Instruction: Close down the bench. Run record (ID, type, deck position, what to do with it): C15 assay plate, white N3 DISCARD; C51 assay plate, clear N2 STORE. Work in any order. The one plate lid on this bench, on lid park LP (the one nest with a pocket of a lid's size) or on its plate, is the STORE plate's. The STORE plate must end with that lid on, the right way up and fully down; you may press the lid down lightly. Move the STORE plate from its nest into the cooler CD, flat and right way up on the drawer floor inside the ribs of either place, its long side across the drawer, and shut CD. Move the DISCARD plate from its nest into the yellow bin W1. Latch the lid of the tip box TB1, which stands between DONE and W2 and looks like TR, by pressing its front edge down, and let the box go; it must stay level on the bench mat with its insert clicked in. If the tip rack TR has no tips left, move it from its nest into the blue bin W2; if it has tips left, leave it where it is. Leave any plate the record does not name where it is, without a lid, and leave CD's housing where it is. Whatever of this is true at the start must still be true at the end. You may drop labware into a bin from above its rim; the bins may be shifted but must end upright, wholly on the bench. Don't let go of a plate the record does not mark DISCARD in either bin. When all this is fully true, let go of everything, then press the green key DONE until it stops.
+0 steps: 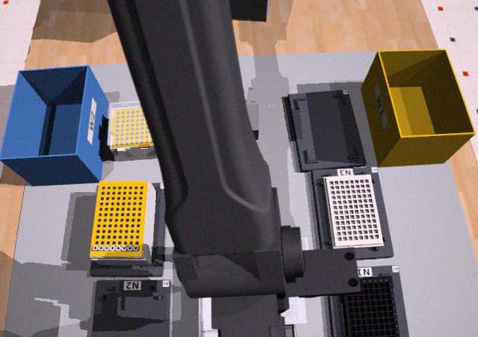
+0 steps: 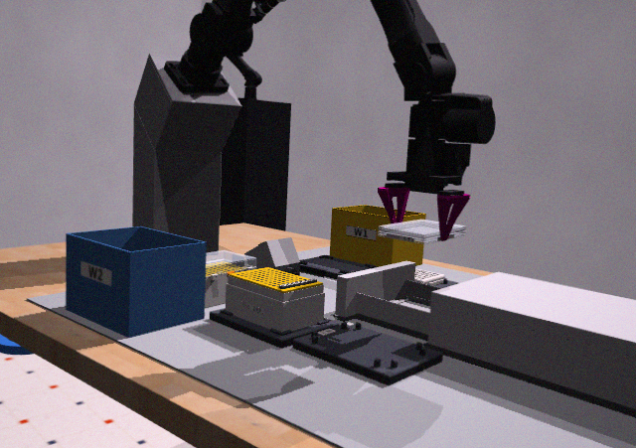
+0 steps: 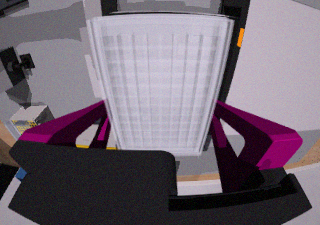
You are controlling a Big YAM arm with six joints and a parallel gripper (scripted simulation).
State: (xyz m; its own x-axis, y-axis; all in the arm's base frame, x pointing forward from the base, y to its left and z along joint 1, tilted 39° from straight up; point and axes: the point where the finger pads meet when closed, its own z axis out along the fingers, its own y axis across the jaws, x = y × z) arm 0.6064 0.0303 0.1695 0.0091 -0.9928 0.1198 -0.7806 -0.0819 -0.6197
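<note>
Right now the cooler drawer is 120 mm below my hand and 40 mm ahead of it. Also, from my hand: clear plate (10 mm to the left); then plate lid (10 mm to the left, 10 mm above); then black plate (190 mm to the left, 130 mm below, 40 mm ahead).
</note>
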